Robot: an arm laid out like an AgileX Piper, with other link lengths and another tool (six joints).
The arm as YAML. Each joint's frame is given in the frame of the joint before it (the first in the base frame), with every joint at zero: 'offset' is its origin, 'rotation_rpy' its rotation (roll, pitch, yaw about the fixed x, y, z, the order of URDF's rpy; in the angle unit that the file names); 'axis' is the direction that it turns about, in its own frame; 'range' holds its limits. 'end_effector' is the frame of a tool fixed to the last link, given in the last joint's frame.
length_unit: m
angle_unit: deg
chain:
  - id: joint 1
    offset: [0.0, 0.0, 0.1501]
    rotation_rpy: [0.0, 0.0, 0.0]
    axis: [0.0, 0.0, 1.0]
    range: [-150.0, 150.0]
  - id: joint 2
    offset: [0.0, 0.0, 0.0]
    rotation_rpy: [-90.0, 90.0, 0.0]
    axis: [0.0, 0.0, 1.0]
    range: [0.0, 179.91]
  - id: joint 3
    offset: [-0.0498, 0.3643, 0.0]
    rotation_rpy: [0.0, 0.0, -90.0]
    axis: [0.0, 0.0, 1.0]
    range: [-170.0, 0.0]
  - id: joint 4
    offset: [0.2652, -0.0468, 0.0]
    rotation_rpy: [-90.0, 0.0, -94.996]
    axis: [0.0, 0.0, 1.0]
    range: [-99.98, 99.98]
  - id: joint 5
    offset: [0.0, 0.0, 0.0]
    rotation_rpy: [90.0, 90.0, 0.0]
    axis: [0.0, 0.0, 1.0]
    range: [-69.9, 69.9]
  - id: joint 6
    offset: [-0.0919, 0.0, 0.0]
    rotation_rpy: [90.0, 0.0, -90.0]
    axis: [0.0, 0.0, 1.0]
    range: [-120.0, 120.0]
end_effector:
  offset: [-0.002, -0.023, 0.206]
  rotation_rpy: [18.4, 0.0, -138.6]
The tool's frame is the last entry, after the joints.
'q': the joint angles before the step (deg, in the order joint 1, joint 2, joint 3, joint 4, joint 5, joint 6). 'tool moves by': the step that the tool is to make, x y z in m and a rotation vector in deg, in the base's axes. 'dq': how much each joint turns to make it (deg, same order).
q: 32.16, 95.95, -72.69, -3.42, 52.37, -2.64
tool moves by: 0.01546, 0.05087, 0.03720, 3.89, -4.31, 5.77
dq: 2.90, 0.89, -6.81, 2.37, 0.06, -3.78
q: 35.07, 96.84, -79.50, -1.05, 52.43, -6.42
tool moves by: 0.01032, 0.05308, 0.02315, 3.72, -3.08, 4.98
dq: 2.93, 2.43, -5.90, 2.51, -1.22, -2.83
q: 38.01, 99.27, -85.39, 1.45, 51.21, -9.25
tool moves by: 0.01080, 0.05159, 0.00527, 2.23, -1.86, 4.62
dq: 2.61, 4.48, -5.95, 2.00, -1.29, -2.75
